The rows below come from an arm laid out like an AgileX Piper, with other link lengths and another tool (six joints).
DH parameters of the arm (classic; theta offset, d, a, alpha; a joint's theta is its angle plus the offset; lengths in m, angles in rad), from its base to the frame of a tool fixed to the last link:
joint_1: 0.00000 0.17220 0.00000 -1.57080
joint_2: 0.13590 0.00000 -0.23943 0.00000
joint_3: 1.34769 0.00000 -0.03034 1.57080
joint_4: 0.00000 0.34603 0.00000 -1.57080
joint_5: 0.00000 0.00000 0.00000 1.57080
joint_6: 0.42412 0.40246 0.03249 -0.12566
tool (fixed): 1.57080 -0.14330 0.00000 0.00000
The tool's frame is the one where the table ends.
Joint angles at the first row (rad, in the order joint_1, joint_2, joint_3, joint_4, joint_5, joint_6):
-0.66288, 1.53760, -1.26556, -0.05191, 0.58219, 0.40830
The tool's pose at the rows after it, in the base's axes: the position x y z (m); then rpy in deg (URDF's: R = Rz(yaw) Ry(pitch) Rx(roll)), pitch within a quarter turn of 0, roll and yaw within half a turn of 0:
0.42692, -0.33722, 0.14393, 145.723, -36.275, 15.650
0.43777, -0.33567, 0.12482, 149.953, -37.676, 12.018
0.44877, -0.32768, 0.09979, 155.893, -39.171, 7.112
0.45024, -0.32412, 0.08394, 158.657, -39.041, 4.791
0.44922, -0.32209, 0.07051, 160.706, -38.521, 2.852
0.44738, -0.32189, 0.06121, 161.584, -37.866, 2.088
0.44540, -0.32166, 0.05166, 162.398, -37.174, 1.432
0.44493, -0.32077, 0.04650, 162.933, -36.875, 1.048
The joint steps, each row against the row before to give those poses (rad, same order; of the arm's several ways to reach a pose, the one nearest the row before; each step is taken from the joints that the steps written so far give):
-0.02609, 0.10373, -0.06396, 0.04407, 0.01900, 0.01587
-0.00251, 0.06854, -0.03579, 0.05290, -0.00003, 0.00514
0.00000, 0.06896, -0.02263, 0.07580, -0.00189, 0.00001
-0.00122, 0.03250, -0.00216, 0.02547, -0.00208, 0.00077
-0.00193, 0.02517, -0.00002, 0.01009, -0.00001, 0.00756
-0.00195, 0.01710, 0.00000, -0.00003, -0.00074, 0.00223
-0.00197, 0.01767, 0.00001, 0.00002, -0.00125, 0.00076
-0.00001, 0.00982, -0.00005, 0.00240, -0.00094, 0.00001

